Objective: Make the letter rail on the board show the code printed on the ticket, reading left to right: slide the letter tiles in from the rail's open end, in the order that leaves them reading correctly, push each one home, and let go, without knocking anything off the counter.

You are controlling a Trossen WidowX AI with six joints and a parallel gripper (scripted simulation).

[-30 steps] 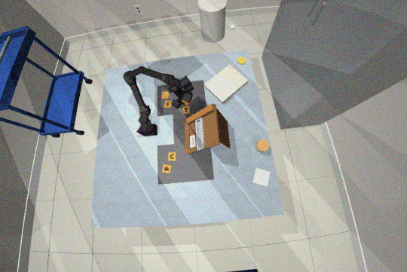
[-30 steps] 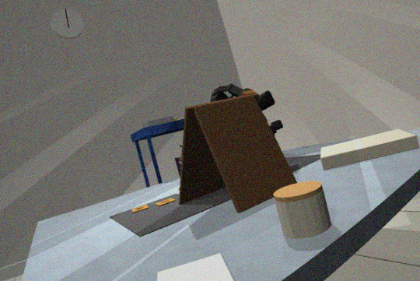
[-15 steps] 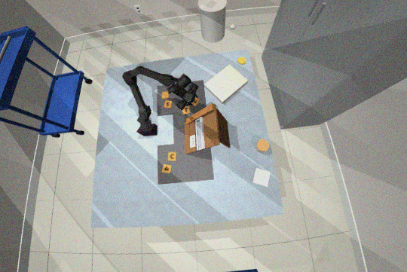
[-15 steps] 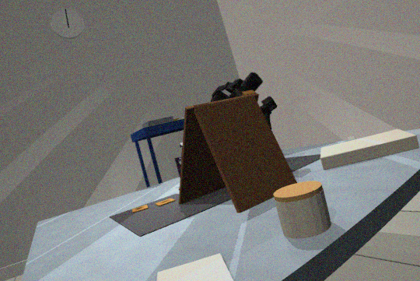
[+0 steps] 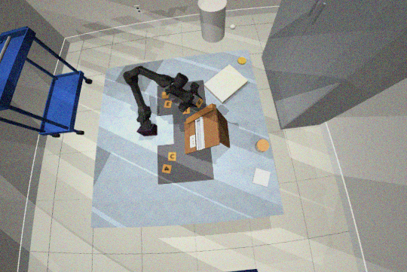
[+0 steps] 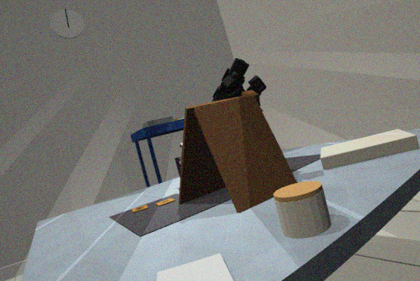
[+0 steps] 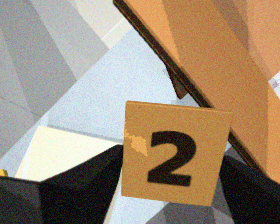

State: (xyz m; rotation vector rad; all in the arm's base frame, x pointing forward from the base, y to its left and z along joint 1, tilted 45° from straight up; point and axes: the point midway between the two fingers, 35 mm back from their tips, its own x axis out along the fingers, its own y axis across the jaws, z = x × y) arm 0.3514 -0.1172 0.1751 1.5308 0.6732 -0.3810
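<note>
My gripper tip is 200 mm to the left of the white ticket, 140 mm above it and 100 mm past it. Round my gripper tip: yellow disc 430 mm ahead, 400 mm to the left, 220 mm below; cream slab 240 mm ahead, 210 mm to the left, 210 mm below; tan-lidded jar 340 mm ahead, 330 mm to the right, 200 mm below.
</note>
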